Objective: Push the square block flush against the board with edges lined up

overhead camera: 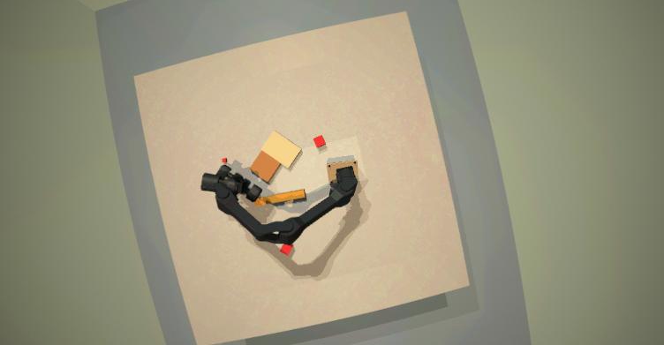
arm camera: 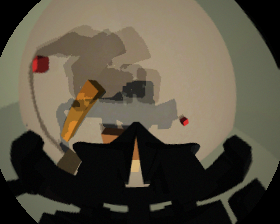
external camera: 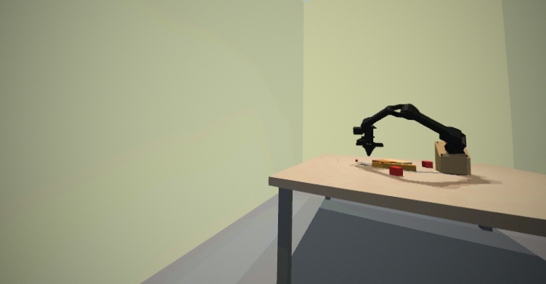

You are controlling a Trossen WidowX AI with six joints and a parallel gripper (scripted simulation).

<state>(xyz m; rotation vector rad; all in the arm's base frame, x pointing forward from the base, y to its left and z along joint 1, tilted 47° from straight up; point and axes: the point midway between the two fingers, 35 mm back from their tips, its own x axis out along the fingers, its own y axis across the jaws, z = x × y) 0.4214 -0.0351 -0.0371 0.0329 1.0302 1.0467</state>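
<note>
Right now the square orange-brown block is 90 mm behind my gripper tip, 50 mm to the right of it and 40 mm below it. Round my gripper tip: pale yellow box 180 mm behind, 100 mm to the right, 40 mm below; then tiny red piece 80 mm ahead, 110 mm to the right, 50 mm below; then narrow orange board 120 mm behind, 100 mm to the left, 40 mm below.
</note>
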